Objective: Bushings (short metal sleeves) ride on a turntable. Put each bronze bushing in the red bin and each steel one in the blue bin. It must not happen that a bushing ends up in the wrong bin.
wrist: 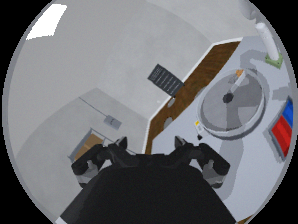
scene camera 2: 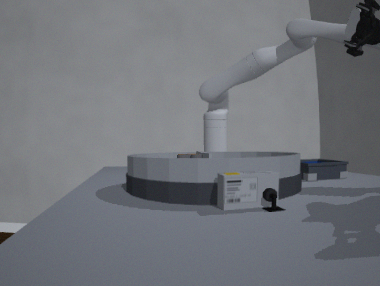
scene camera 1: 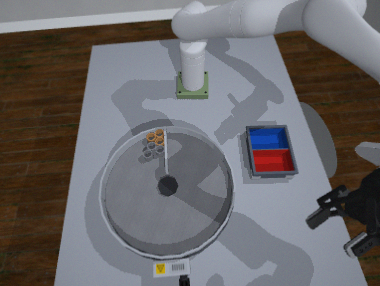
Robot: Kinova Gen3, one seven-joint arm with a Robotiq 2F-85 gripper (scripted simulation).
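Observation:
I can see my gripper here, together with a round grey turntable and a bin. In the wrist view, too, my gripper is visible.

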